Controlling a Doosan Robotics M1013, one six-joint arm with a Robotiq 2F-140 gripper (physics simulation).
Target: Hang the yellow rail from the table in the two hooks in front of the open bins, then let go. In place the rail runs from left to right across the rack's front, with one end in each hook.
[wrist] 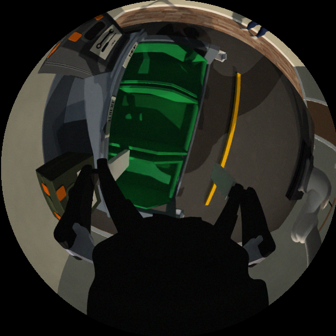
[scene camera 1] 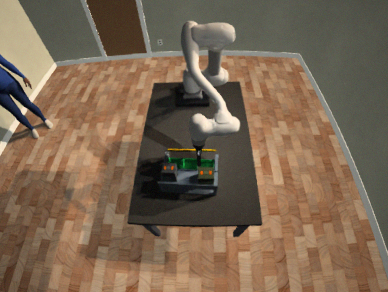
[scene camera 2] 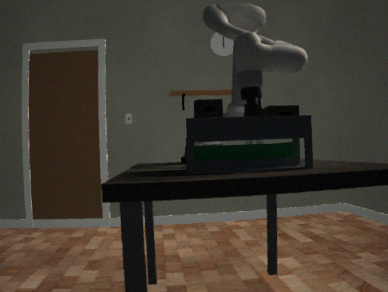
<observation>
I see my gripper (wrist: 171, 163) and an olive box (wrist: 56, 177).
</observation>
